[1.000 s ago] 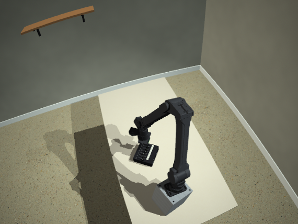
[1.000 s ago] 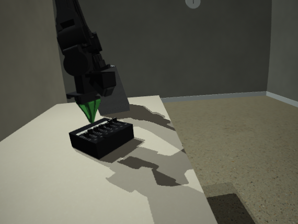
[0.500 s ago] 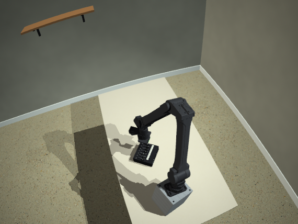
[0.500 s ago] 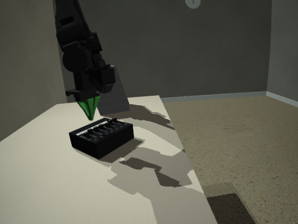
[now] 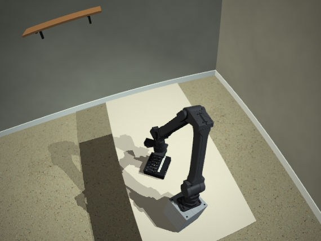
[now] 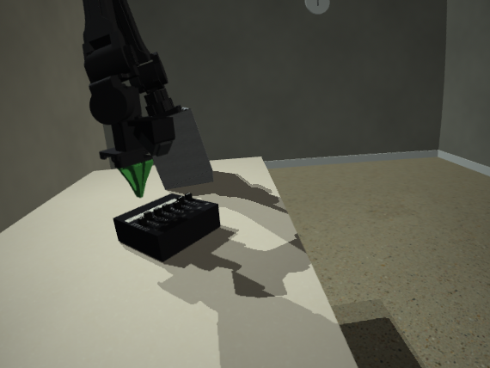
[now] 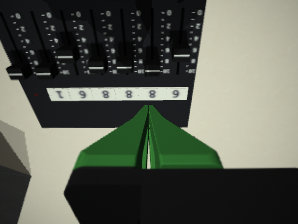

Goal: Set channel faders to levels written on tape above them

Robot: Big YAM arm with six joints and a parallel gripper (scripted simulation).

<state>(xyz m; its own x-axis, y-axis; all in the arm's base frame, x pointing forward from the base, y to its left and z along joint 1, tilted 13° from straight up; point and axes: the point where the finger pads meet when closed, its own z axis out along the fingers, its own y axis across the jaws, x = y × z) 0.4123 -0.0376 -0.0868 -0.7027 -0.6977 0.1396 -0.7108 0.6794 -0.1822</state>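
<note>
Now: the channel 2 fader 20 mm ahead of my hand, 10 mm to the left of it and 40 mm below it. Also, from my hand: master fader cap (60 mm behind, 90 mm to the left, 40 mm below); channel 1 fader cap (40 mm ahead, 10 mm to the left, 40 mm below).
</note>
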